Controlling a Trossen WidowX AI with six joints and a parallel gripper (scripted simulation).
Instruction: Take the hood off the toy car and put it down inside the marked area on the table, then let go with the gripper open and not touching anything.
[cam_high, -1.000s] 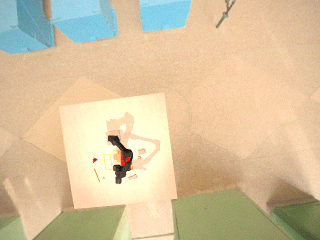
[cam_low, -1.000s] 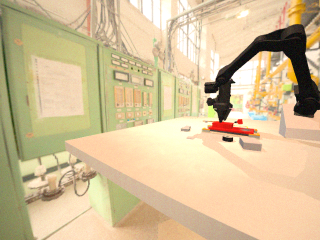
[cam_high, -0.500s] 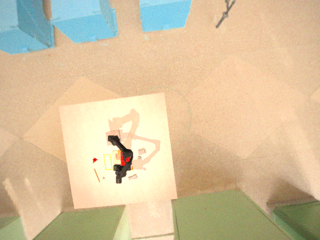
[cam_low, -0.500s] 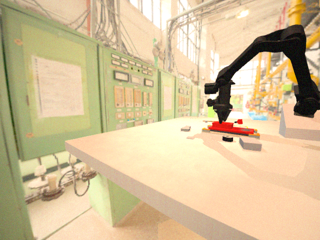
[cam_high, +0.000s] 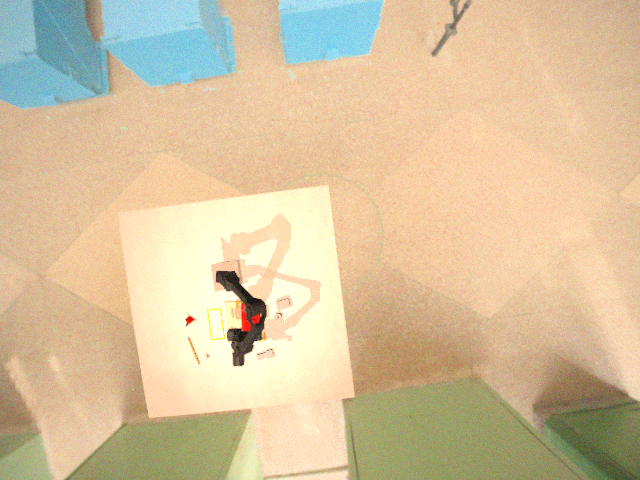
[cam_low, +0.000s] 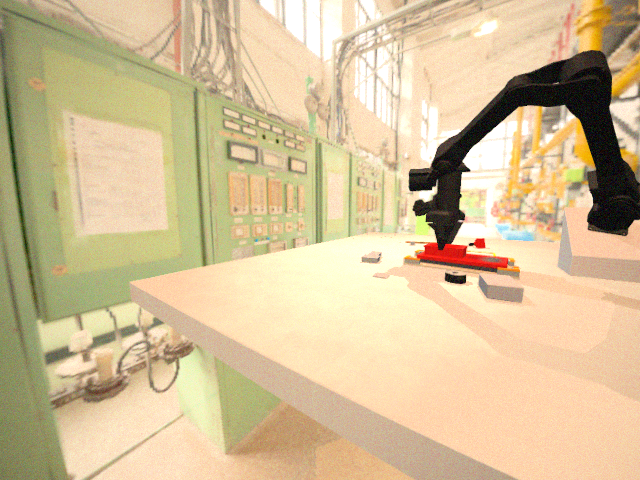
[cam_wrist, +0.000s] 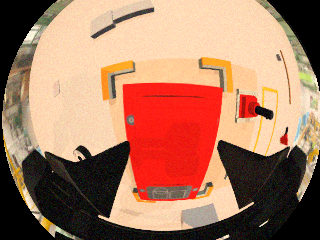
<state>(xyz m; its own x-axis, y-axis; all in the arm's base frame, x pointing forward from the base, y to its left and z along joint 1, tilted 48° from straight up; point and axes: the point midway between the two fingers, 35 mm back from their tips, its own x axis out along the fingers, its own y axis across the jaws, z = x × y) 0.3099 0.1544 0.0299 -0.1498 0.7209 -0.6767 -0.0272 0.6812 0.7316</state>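
Now: the red hood right at my gripper tip. Also, from my gripper tip: black wheel (160 mm to the left, 60 mm behind, 30 mm below).
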